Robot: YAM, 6 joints.
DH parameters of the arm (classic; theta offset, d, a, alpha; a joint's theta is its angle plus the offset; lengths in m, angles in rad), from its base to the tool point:
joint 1: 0 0.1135 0.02 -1.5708
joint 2: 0 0 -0.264 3.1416
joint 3: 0.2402 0 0.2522 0
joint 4: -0.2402 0 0.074 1.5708
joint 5: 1.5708 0 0 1.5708
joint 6: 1.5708 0.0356 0 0
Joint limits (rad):
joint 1: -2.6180..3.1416
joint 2: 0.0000..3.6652
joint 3: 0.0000..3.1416
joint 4: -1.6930..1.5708
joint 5: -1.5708..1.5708
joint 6: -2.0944..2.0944
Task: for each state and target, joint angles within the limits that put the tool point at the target. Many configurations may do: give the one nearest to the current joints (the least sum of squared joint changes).
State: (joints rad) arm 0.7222 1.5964 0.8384 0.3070 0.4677 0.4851
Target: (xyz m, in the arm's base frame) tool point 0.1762 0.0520 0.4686
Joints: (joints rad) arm 0.3888 0.9127 1.0521 0.3913 0.5521 0.4851
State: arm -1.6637 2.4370 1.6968 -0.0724 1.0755 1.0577
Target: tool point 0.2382 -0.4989 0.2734
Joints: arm -1.0717 2.3637 2.0968 0.0669 0.9833 1.0577
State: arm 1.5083 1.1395 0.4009 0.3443 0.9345 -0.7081
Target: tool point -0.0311 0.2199 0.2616
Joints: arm 1.8382 1.0185 0.5174 0.3797 0.9099 -0.7081
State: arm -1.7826 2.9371 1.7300 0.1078 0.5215 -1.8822
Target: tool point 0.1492 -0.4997 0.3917
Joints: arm -1.2475 2.1706 2.1068 0.2169 0.5065 -1.8822
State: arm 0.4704 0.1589 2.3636 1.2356 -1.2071 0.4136
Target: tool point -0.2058 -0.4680 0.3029
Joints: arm 1.2215 0.1684 2.3322 1.2637 -1.2035 0.4136
